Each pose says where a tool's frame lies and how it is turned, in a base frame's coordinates. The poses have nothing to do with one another.
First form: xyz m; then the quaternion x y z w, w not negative.
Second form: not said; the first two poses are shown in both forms.
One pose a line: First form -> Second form
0.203 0.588 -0.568 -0.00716 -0.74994 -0.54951 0.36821 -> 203 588 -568 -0.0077 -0.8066 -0.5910 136.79
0.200 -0.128 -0.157 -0.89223 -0.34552 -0.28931 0.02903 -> 200 -128 -157 -0.8926 -0.3457 -0.2894 176.67
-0.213 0.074 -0.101 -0.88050 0.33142 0.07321 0.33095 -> -213 74 -101 -0.9331 0.3512 0.0776 141.35
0.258 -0.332 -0.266 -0.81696 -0.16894 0.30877 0.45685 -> 258 -332 -266 -0.9184 -0.1899 0.3471 125.63
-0.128 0.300 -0.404 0.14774 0.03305 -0.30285 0.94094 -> -128 300 -404 0.4363 0.0976 -0.8945 39.58
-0.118 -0.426 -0.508 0.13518 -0.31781 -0.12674 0.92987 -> -118 -426 -508 0.3675 -0.8639 -0.3445 43.17
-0.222 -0.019 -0.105 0.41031 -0.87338 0.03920 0.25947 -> -222 -19 -105 0.4249 -0.9043 0.0406 149.92
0.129 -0.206 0.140 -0.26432 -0.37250 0.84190 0.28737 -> 129 -206 140 -0.2760 -0.3889 0.8790 146.60
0.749 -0.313 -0.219 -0.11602 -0.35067 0.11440 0.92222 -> 749 -313 -219 -0.3000 -0.9069 0.2959 45.50
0.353 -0.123 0.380 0.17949 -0.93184 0.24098 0.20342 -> 353 -123 380 0.1833 -0.9517 0.2461 156.53
